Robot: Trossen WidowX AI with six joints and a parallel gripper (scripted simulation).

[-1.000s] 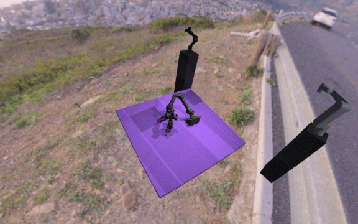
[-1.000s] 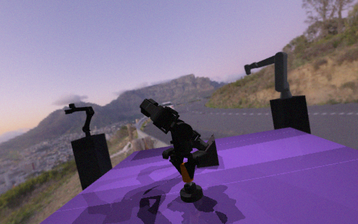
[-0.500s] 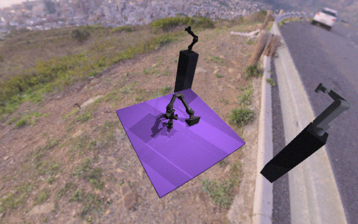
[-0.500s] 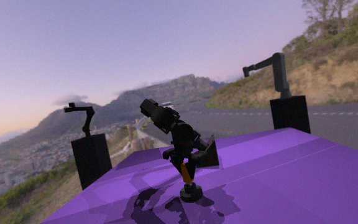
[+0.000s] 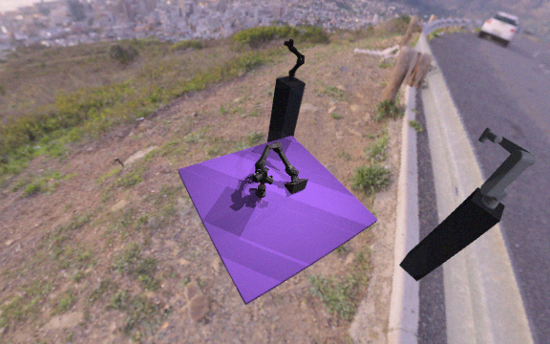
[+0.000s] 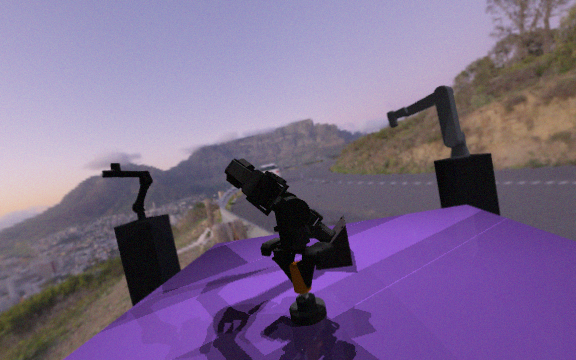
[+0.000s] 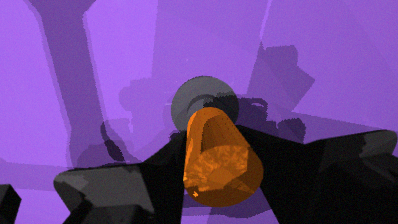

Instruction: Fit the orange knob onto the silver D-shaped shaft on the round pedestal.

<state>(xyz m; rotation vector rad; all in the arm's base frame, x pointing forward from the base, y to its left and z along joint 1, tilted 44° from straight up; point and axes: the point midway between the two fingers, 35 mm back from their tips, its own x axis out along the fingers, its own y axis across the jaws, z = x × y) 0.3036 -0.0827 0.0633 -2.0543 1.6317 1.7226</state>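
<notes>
Now: the orange knob 30 mm above my gripper tip. Also, from my gripper tip: round pedestal 40 mm below.
</notes>
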